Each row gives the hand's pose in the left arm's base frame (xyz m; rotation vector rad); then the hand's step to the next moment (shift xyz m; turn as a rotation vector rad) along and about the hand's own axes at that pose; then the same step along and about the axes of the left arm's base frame.
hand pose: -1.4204 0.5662 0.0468 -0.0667 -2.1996 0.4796
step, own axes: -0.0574 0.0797 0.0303 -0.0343 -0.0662 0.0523
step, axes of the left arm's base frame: 0.0034 0.0519 -0.0886 -0.0108 -0.0850 -0.0308
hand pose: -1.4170 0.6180 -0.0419 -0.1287 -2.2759 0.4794
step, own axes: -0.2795 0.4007 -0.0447 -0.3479 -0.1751 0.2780
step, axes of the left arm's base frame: 0.2000 0.3162 -0.3173 0.0453 -0.3286 -0.3449
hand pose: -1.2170 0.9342 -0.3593 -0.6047 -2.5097 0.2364
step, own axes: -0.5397 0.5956 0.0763 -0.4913 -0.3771 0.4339
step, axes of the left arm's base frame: 0.5852 0.2717 -0.4854 -0.0067 -0.5804 -0.4847
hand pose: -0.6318 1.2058 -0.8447 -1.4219 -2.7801 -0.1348
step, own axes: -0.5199 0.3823 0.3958 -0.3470 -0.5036 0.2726
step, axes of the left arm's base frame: 0.6242 -0.1645 -0.3956 -0.1978 -0.5510 -0.3251
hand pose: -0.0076 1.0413 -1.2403 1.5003 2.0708 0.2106
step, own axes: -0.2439 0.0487 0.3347 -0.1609 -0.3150 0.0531
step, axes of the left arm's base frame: 0.2679 -0.2709 -0.1695 -0.1974 -0.2703 -0.1260
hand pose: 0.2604 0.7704 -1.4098 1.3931 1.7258 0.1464
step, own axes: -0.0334 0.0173 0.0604 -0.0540 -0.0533 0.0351
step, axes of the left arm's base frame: 0.0531 -0.0467 -0.0078 -0.0162 -0.0789 -0.0222
